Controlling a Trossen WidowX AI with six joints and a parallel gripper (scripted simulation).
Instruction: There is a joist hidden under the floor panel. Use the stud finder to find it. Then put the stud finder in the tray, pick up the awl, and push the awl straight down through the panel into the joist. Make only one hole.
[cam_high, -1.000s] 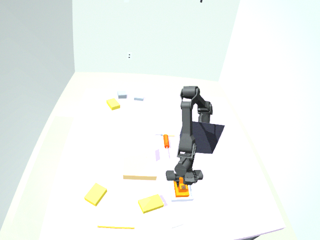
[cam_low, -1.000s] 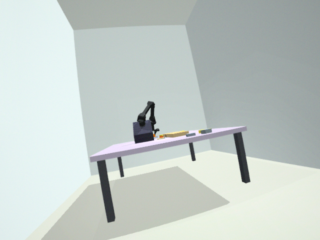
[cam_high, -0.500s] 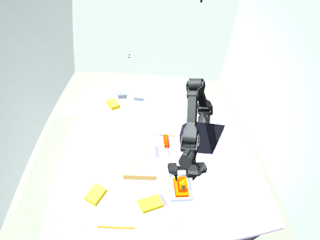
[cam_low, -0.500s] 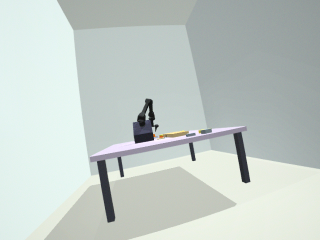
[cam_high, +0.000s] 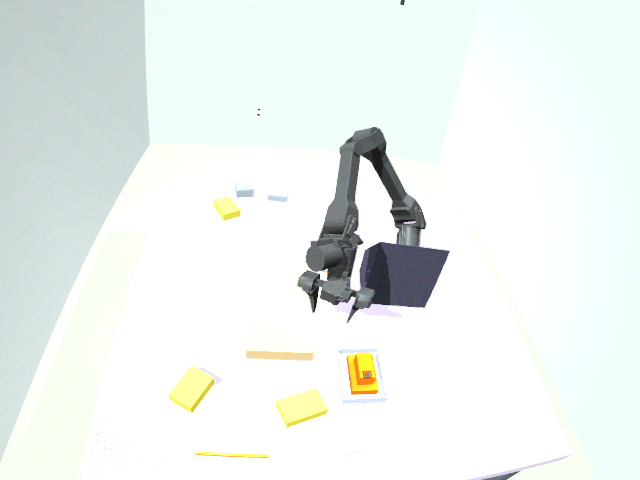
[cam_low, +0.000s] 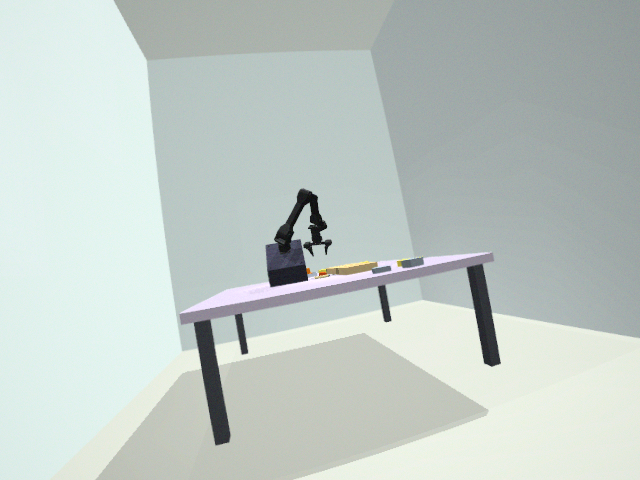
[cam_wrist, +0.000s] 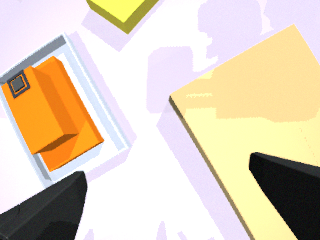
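Now: gripper tip 30 mm past the awl, 310 mm to the left of it and 130 mm above it. From my gripper tip the other things lie so: pale tray (100 mm behind, 100 mm to the left, 120 mm below); then square indicator light (100 mm behind, 130 mm to the left, 70 mm below); then orange stud finder (100 mm behind, 120 mm to the left, 80 mm below).
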